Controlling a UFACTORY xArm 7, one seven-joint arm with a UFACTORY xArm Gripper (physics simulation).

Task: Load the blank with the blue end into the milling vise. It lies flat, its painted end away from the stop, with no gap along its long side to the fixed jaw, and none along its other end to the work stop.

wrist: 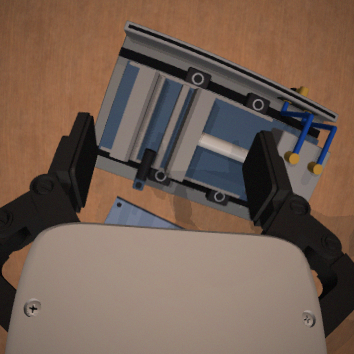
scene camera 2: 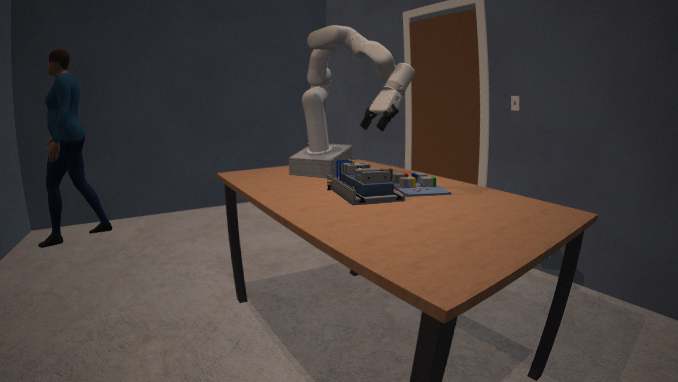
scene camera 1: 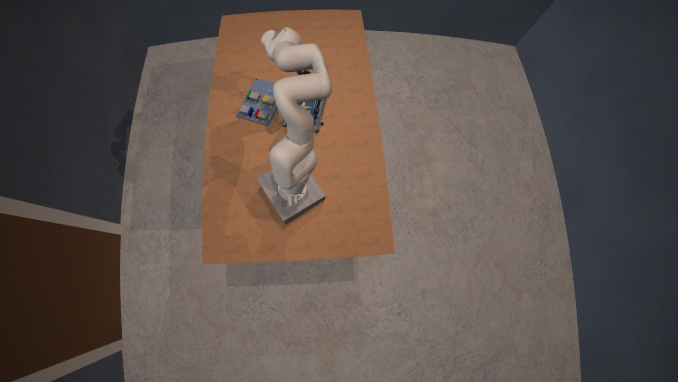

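The blank with the blue end [scene camera 1: 246, 110] [scene camera 2: 415, 176] lies on the blue tray [scene camera 1: 259, 84] [scene camera 2: 436, 191] [wrist: 137, 216]; it does not show in the wrist view. The milling vise [scene camera 1: 320, 111] [scene camera 2: 375, 188] [wrist: 192, 131] stands beside the tray, partly hidden by the arm in scene camera 1. In the wrist view, the fixed jaw [wrist: 133, 116] is at the left, the moving jaw [wrist: 191, 135] is joined to a pale rod, and the dark work stop [wrist: 145, 166] is at the near edge. No blank shows between the jaws. My gripper [scene camera 2: 374, 126] [wrist: 173, 139] is open and empty, high above the vise.
Blanks with green [scene camera 1: 254, 96], yellow [scene camera 1: 269, 100] and red [scene camera 1: 262, 115] ends also lie on the tray. Blue pipes [wrist: 305, 132] with yellow tips rise at the vise's right end in the wrist view. A raised wall [wrist: 230, 67] runs along the vise's far side. A person [scene camera 2: 65, 115] walks beyond the table.
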